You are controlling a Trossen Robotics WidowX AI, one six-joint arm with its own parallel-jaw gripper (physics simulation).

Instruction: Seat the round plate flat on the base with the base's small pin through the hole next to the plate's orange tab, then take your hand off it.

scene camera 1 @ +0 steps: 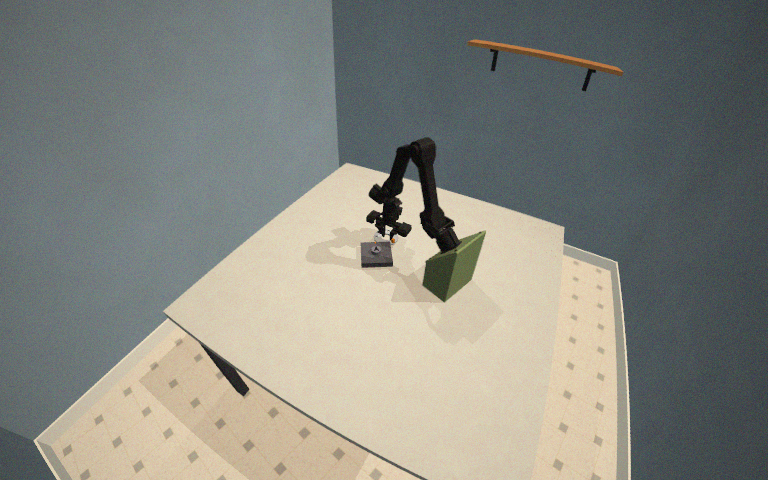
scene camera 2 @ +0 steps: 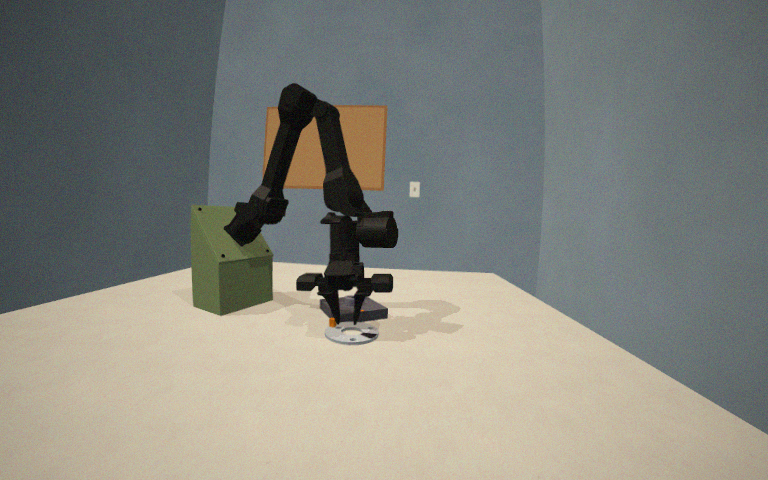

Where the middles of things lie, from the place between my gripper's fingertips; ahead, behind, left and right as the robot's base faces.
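Scene:
Dark square base (scene camera 2: 373, 310): my hand is 11 cm to the right of it and 2 cm short of it.

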